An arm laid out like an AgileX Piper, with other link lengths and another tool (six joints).
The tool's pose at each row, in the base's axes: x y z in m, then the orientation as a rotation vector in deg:
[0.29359, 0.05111, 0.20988, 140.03, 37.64, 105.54]
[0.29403, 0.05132, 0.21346, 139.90, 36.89, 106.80]
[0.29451, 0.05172, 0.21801, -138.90, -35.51, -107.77]
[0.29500, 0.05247, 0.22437, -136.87, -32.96, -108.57]
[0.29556, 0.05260, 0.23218, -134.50, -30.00, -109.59]
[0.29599, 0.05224, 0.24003, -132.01, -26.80, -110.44]
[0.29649, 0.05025, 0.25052, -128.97, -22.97, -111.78]
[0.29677, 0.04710, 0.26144, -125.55, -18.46, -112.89]
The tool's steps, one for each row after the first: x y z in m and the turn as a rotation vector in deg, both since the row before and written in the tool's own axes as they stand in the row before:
[0.00345, 0.00087, -0.00064, -0.07, 0.77, 0.65]
[0.00443, 0.00091, -0.00080, -0.02, 1.03, 1.04]
[0.00626, 0.00092, -0.00113, 0.13, 1.50, 1.95]
[0.00753, 0.00159, -0.00143, 0.04, 1.80, 2.22]
[0.00754, 0.00172, -0.00145, 0.06, 1.83, 2.45]
[0.00996, 0.00327, -0.00209, -0.19, 2.38, 2.78]
[0.01045, 0.00386, -0.00226, -0.22, 2.55, 3.37]

